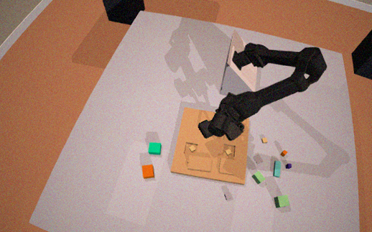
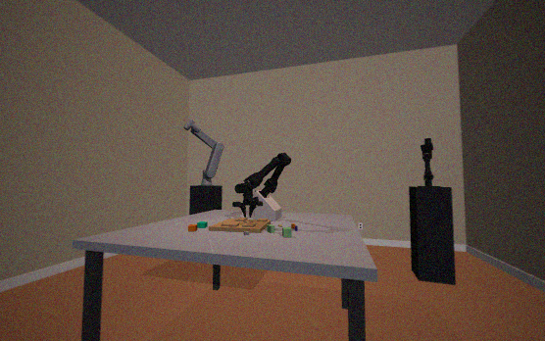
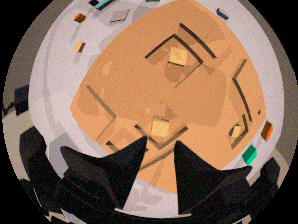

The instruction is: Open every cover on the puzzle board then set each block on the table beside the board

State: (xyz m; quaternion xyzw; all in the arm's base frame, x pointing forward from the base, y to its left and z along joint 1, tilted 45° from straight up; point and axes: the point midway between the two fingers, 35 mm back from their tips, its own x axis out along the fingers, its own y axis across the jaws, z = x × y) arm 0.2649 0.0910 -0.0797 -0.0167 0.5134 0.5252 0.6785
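The tan puzzle board lies 5 cm ahead of my gripper tip, 3 cm below it and 1 cm to the left of it. The rest, counted from my gripper tip: teal bar 28 cm to the left, 7 cm ahead, 4 cm below; then tiny orange cube 30 cm to the left, 3 cm below; then green block 23 cm to the right, 15 cm ahead, 3 cm below.
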